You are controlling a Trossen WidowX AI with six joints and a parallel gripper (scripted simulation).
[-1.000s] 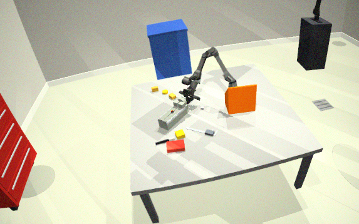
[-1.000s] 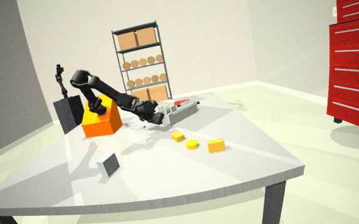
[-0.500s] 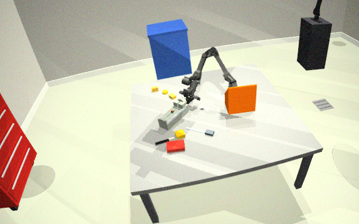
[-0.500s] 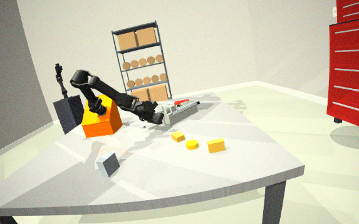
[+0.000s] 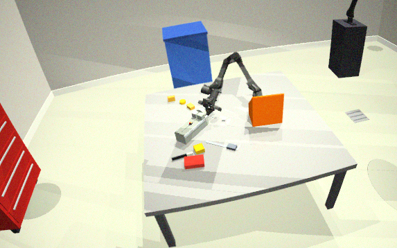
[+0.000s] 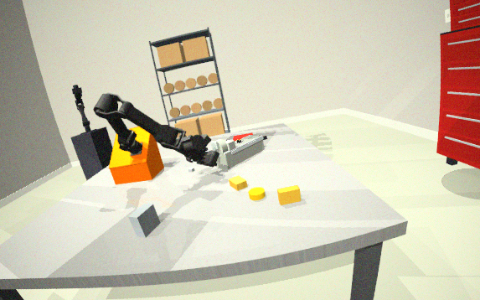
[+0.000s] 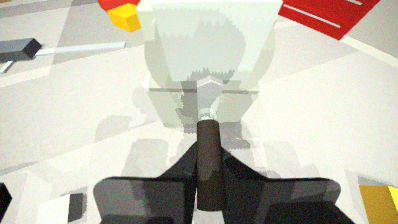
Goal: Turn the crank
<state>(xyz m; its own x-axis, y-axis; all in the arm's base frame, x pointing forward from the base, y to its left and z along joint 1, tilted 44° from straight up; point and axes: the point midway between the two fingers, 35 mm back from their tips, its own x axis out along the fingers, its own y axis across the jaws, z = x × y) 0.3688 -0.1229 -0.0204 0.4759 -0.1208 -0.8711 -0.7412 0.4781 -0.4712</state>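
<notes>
Right now the dark brown crank handle is 30 mm above my gripper tip, 10 mm to the right of it and 10 mm behind it. From my gripper tip the other things lie so: yellow block: 320 mm to the left, 70 mm ahead, 10 mm below; grey cube: 400 mm to the right, 150 mm behind, 10 mm above; red pointer: 130 mm to the left, 110 mm ahead, 50 mm above.
</notes>
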